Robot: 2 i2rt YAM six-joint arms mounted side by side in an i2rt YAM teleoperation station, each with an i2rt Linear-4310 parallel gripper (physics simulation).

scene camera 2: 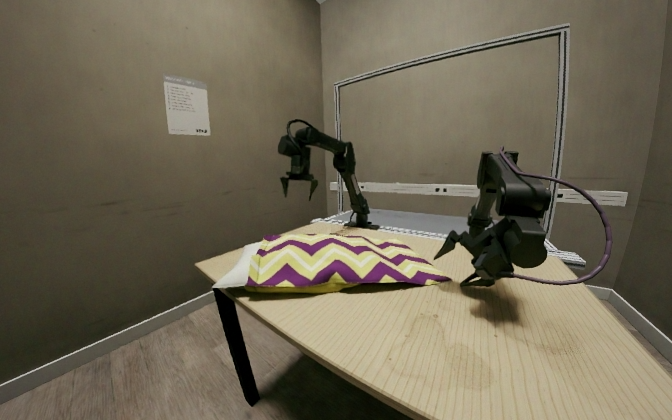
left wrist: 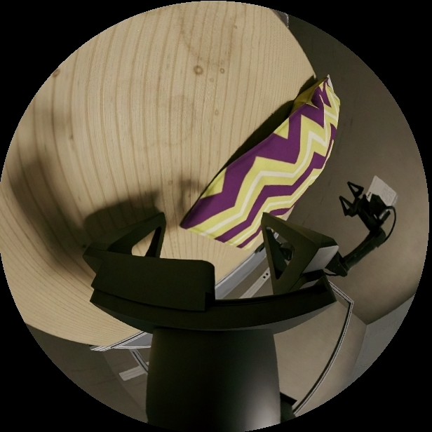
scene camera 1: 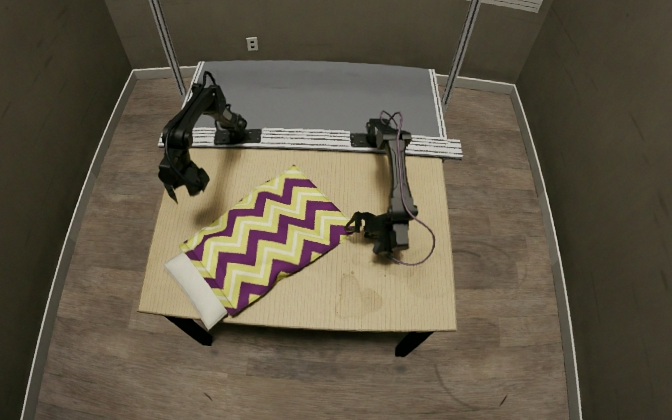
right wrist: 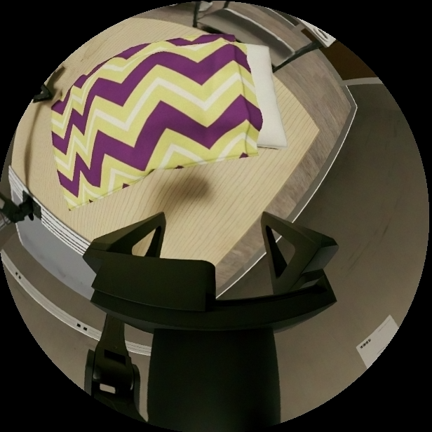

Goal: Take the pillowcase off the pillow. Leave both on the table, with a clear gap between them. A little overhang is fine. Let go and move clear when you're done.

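The purple, yellow and white zigzag pillowcase [scene camera 1: 265, 235] [scene camera 2: 330, 262] [left wrist: 265, 175] [right wrist: 160, 105] lies on the table, over most of the pillow. The white end of the pillow [scene camera 1: 194, 290] [scene camera 2: 239, 267] [right wrist: 268, 97] sticks out of its open end at the lower left in scene camera 1, slightly over the table edge. My left gripper [scene camera 2: 448, 270] [left wrist: 213, 217] is open and empty, low beside the pillowcase's right corner, with its fingers one above the other. My right gripper [scene camera 2: 299, 194] [right wrist: 213, 216] is open and empty, high above the table's left side.
The wooden table [scene camera 1: 410, 295] [scene camera 2: 450, 350] has its front left corner near the pillow's white end. A metal rail [scene camera 1: 305, 137] and a grey panel [scene camera 1: 320, 95] run behind the table. A purple cable [scene camera 1: 434, 240] [scene camera 2: 607, 225] loops out from the left arm.
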